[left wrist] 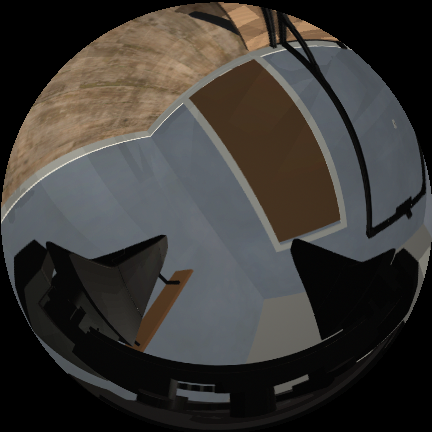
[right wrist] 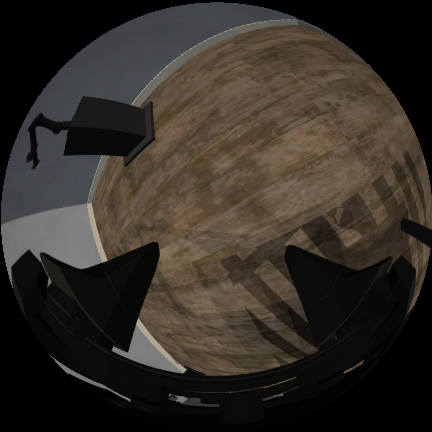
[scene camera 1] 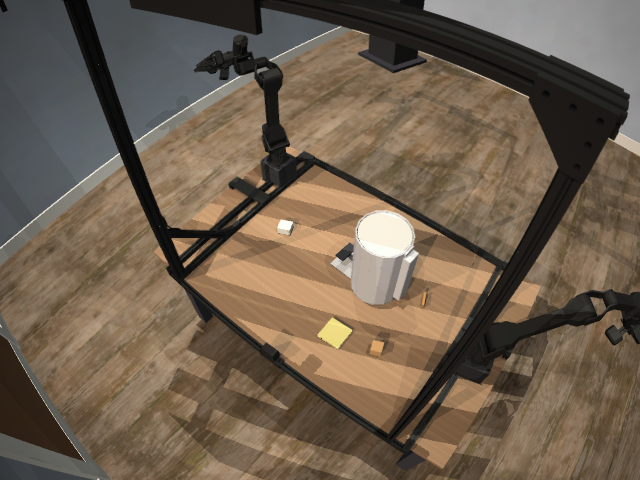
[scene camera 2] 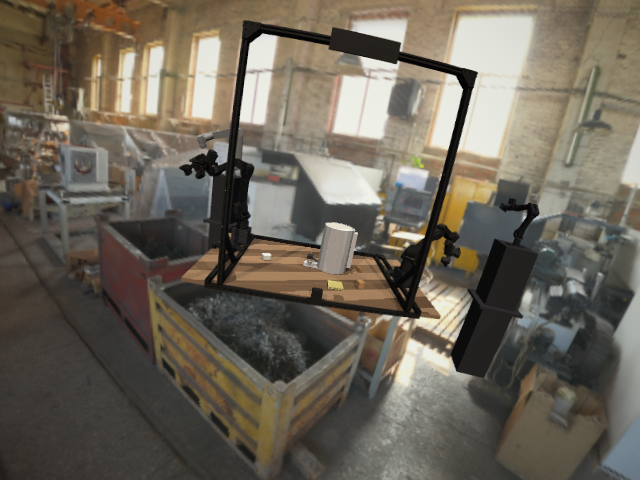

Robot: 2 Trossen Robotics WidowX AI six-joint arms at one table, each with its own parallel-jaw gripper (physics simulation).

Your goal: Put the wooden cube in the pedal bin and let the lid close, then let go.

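Places are measured from the left arm's base along level axes (x ahead, y left, z up), in centimetres.
Pixels of known places: left gripper, fingertip midpoint: (left wrist: 232, 244) (scene camera 1: 194, 68) (scene camera 2: 184, 164); right gripper, fingertip midpoint: (right wrist: 224, 251) (scene camera 1: 626, 331); left arm's base, origin of the base link: (scene camera 1: 278, 159) (scene camera 2: 241, 227); right arm's base, origin of the base link: (scene camera 1: 479, 354) (scene camera 2: 406, 270).
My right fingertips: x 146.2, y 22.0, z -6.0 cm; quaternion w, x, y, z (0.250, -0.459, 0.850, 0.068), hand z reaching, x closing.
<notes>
Ahead of a thing's pixels: the offset from my right fingertips to its top centre. "pt": to the spot under its first point. Level surfaces: height alone.
The wooden cube @(dx -73.8, dy -57.3, dz -0.9 cm) (scene camera 1: 376, 347) (scene camera 2: 360, 283) lies on the table, near the yellow square. The pedal bin @(dx -88.3, dy -37.6, dz +21.2 cm) (scene camera 1: 378, 276) (scene camera 2: 335, 251) is a tall pale grey cylinder standing upright, its cream lid @(dx -88.3, dy -37.6, dz +21.0 cm) (scene camera 1: 385, 234) (scene camera 2: 339, 226) closed on top. Its dark pedal @(dx -101.5, dy -36.9, dz +0.8 cm) (scene camera 1: 344, 251) (scene camera 2: 309, 256) sticks out low on the left side. My left gripper (scene camera 1: 198, 68) (scene camera 2: 184, 168) (left wrist: 232, 244) is open and empty, raised beyond the table's left side, far from the cube. My right gripper (scene camera 2: 450, 257) (right wrist: 224, 251) is open and empty, out beyond the table's right side; scene camera 1 cuts part of it off.
A yellow square @(pt dx -86.9, dy -60.9, dz -3.4 cm) (scene camera 1: 334, 333) (scene camera 2: 334, 285) lies left of the cube. A white block @(dx -126.0, dy -40.1, dz -1.6 cm) (scene camera 1: 284, 227) (scene camera 2: 266, 256) lies at the left, and a thin orange piece @(dx -71.8, dy -34.1, dz -1.9 cm) (scene camera 1: 423, 299) lies right of the bin. Black frame posts (scene camera 1: 116, 124) (scene camera 2: 448, 170) rise at the table @(dz -4.3 cm) (scene camera 1: 248, 289) edges.
</notes>
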